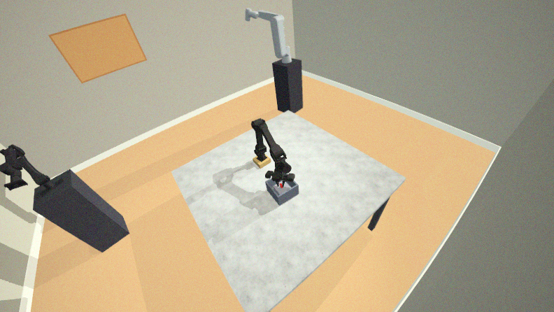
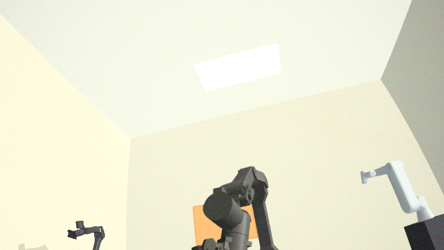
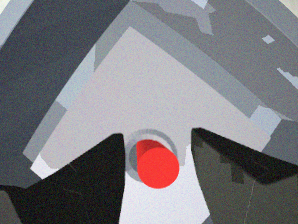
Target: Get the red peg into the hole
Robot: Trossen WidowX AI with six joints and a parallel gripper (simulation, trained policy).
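The red peg is 2 cm to the left of my gripper tip, 1 cm below it and 1 cm behind it. From my gripper tip the other things lie so: grey box: 5 cm below, 1 cm to the left.
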